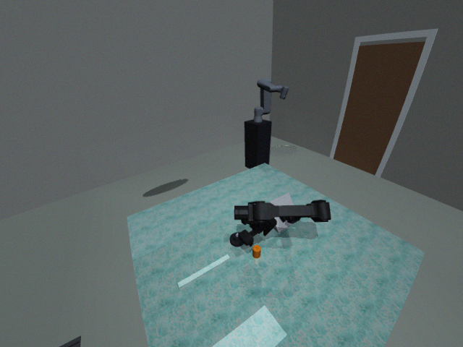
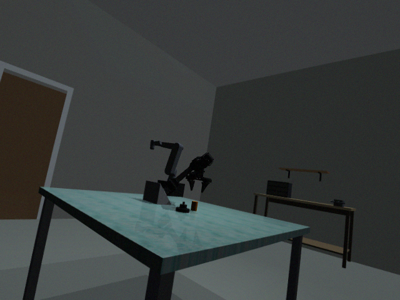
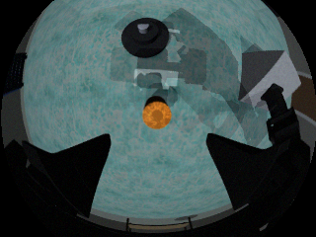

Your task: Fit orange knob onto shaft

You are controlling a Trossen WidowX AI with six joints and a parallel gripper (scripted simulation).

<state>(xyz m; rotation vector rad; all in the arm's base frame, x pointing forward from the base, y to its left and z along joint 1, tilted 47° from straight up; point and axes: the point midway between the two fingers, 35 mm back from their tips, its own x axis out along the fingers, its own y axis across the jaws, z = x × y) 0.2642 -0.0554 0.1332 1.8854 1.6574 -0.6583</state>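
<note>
Right now the orange knob is 8 cm below my gripper tip. From my gripper tip the other things lie so: round black pedestal 13 cm to the right, 9 cm below, 2 cm ahead.
</note>
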